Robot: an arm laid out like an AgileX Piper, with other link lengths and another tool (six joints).
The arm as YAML. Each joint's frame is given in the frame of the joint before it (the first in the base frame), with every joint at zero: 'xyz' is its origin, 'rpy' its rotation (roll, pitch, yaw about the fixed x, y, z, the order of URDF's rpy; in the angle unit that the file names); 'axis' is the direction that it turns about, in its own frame. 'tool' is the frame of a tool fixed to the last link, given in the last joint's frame.
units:
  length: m
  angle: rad
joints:
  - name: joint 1
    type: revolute
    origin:
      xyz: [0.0, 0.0, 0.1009]
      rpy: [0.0, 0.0, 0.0]
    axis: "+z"
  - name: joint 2
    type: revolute
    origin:
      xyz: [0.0, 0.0, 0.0]
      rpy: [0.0, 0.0, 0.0]
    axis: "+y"
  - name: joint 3
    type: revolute
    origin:
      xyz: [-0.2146, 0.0, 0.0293]
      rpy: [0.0, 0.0, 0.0]
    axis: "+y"
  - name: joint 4
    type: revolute
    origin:
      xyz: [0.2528, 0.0, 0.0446]
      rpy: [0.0, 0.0, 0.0]
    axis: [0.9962, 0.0, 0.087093]
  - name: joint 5
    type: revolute
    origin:
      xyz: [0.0, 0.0, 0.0]
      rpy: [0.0, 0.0, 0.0]
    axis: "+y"
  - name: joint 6
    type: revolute
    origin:
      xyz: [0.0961, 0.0, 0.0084]
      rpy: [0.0, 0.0, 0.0]
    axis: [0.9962, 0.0, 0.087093]
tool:
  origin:
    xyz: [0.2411, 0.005, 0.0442]
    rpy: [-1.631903, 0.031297, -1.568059]
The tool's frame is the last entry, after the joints.
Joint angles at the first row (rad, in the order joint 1, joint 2, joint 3, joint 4, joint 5, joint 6):
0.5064, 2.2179, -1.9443, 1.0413, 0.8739, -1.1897
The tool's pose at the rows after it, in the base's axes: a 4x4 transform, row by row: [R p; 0 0 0 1], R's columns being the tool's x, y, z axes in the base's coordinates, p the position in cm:
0.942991 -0.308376 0.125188 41.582; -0.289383 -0.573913 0.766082 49.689; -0.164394 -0.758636 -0.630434 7.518; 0 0 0 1
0.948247 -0.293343 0.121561 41.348; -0.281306 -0.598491 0.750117 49.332; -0.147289 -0.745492 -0.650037 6.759; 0 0 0 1
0.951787 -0.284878 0.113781 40.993; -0.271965 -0.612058 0.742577 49.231; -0.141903 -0.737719 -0.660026 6.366; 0 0 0 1
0.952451 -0.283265 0.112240 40.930; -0.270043 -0.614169 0.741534 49.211; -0.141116 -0.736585 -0.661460 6.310; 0 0 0 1
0.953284 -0.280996 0.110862 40.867; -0.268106 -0.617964 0.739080 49.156; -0.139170 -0.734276 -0.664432 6.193; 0 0 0 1
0.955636 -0.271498 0.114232 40.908; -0.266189 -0.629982 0.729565 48.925; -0.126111 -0.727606 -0.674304 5.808; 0 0 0 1
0.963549 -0.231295 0.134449 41.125; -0.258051 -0.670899 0.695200 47.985; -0.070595 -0.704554 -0.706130 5.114; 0 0 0 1
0.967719 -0.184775 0.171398 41.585; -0.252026 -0.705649 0.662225 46.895; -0.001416 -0.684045 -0.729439 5.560; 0 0 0 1
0.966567 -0.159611 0.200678 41.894; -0.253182 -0.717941 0.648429 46.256; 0.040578 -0.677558 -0.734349 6.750; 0 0 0 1
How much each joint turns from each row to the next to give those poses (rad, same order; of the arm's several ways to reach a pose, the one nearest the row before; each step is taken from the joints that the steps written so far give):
-0.0001, 0.0000, 0.0000, -0.0183, 0.0000, -0.0014
0.0001, 0.0000, 0.0000, -0.0307, 0.0088, 0.0000
0.0016, 0.0000, 0.0000, -0.0144, 0.0093, 0.0000
0.0000, 0.0001, -0.0001, -0.0019, 0.0021, -0.0006
0.0000, 0.0000, 0.0000, -0.0044, 0.0022, 0.0000
0.0000, -0.0001, 0.0001, -0.0171, 0.0000, -0.0017
0.0000, -0.0139, -0.0001, -0.0682, 0.0021, 0.0000
0.0000, -0.0350, 0.0001, -0.0762, 0.0021, 0.0088
0.0000, -0.0357, -0.0001, -0.0438, 0.0037, 0.0150

